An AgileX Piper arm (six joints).
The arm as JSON. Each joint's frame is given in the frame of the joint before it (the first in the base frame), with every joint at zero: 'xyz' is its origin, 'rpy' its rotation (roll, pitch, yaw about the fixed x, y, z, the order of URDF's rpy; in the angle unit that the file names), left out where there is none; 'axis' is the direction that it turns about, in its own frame. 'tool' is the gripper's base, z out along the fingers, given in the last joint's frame.
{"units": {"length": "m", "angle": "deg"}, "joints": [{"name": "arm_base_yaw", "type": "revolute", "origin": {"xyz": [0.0, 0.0, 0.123]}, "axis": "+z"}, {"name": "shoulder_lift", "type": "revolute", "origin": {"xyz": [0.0, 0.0, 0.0], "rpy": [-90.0, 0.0, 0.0]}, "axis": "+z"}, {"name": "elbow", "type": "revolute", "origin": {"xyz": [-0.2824, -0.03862, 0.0]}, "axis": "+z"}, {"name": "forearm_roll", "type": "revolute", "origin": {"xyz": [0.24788, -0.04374, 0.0], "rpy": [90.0, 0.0, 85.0]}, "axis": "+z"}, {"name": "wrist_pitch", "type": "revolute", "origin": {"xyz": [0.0, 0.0, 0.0], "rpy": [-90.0, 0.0, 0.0]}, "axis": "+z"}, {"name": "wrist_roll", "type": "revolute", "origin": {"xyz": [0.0, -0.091, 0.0], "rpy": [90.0, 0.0, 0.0]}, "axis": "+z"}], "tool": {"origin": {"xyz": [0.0, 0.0, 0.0]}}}
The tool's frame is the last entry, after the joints.
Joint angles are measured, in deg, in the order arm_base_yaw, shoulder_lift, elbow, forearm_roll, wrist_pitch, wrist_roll. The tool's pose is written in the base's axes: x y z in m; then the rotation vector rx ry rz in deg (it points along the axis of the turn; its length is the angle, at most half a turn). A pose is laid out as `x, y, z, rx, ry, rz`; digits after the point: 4 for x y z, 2 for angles.
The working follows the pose.
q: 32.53 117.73 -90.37 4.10 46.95 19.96
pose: 0.3668, 0.2396, 0.1949, -14.57, 161.42, 17.53
Where each joint sits with the arm in this pose, in the base's axes (m; each line is computed from the numbers above, not from the rounded line before):
arm_base_yaw: 0.0000 0.0000 0.1230
shoulder_lift: 0.0000 0.0000 0.1230
elbow: 0.1396 0.0890 0.3550
forearm_roll: 0.3422 0.2182 0.2799
wrist_pitch: 0.3422 0.2182 0.2799
wrist_roll: 0.3668 0.2396 0.1949
the tool: 0.3668 0.2396 0.1949

